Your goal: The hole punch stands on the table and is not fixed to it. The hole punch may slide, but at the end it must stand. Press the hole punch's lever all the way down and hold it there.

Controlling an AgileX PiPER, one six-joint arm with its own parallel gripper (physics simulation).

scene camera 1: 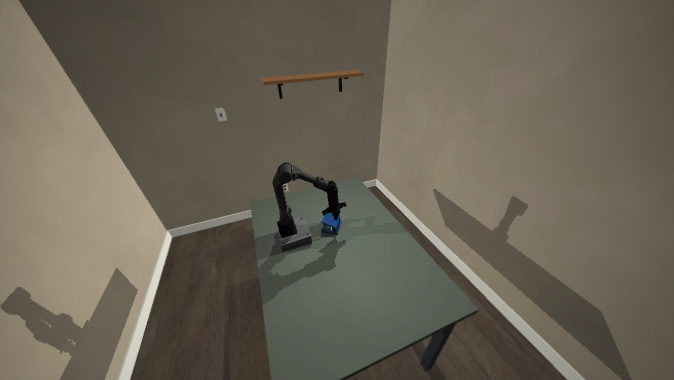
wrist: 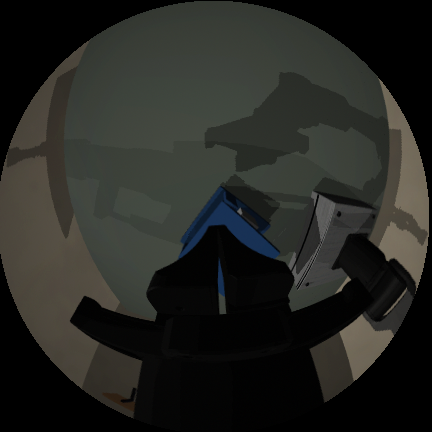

I see my gripper (wrist: 217, 235) and a blue hole punch (wrist: 221, 193).
